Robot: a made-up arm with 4 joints.
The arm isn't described. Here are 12 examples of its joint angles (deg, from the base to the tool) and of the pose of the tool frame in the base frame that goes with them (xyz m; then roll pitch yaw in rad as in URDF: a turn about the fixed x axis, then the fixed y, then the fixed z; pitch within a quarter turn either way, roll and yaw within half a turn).
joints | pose
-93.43 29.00 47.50 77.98 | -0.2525 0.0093 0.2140 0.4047 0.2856 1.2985
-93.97 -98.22 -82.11 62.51 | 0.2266 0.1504 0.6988 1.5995 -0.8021 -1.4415
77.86 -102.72 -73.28 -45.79 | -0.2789 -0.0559 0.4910 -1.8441 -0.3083 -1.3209
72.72 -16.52 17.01 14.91 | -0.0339 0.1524 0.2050 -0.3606 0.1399 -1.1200
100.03 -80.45 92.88 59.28 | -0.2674 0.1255 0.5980 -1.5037 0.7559 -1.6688
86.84 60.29 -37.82 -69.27 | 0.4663 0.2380 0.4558 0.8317 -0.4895 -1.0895
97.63 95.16 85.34 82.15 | 0.4793 -0.0318 0.5355 1.5726 -0.1322 -1.6626
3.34 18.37 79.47 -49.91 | -0.1142 -0.0405 0.1096 -0.3040 -0.1265 2.3196
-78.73 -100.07 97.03 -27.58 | 0.1890 -0.0468 0.9352 1.8264 0.7427 -1.4018
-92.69 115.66 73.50 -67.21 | -0.5963 -0.0831 0.4262 -2.1231 -0.6174 -1.3848
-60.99 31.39 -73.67 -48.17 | -0.3875 0.2479 0.3286 0.4587 0.2558 0.8199
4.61 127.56 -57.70 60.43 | 0.1250 0.4566 0.7409 -2.7246 0.7056 2.0302
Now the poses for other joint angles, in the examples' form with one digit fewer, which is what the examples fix.
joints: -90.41 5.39 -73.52 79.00
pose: -0.045 0.073 0.183 -0.152 0.149 -0.966
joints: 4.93 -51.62 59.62 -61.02
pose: -0.171 -0.329 0.566 0.648 0.728 2.515
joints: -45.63 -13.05 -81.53 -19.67
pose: -0.037 0.190 0.176 -0.206 -0.089 -0.140
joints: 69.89 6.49 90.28 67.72
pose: 0.046 0.106 0.185 0.025 0.041 -0.693
